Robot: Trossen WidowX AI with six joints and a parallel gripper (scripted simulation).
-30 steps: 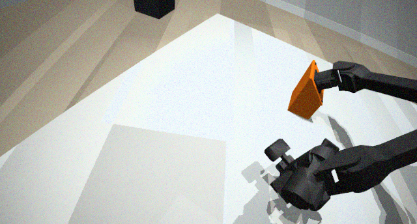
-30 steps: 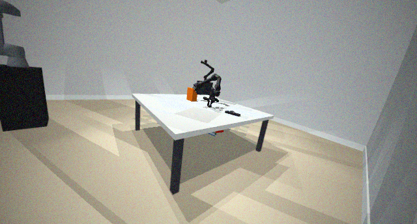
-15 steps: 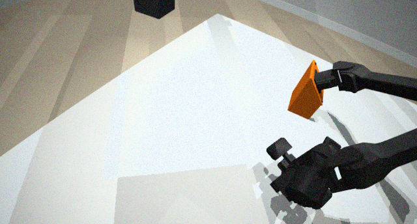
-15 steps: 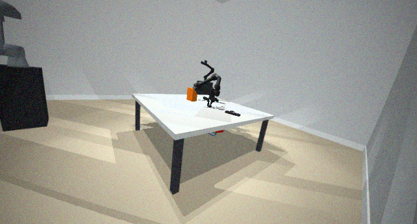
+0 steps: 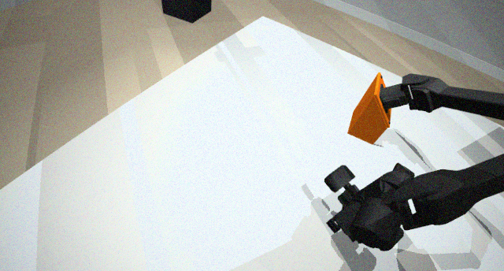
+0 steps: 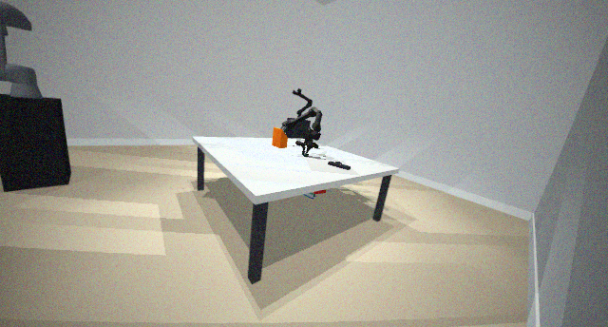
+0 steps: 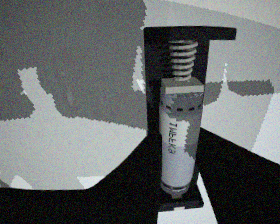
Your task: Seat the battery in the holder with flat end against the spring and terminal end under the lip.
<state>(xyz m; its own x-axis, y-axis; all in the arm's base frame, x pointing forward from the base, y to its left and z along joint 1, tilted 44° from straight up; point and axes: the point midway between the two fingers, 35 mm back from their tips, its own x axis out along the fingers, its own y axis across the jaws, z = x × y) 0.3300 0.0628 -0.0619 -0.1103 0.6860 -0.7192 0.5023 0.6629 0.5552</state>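
The battery lies 1 cm above my gripper tip. Also, from my gripper tip: black remote control 34 cm ahead, 1 cm to the left, 1 cm above.
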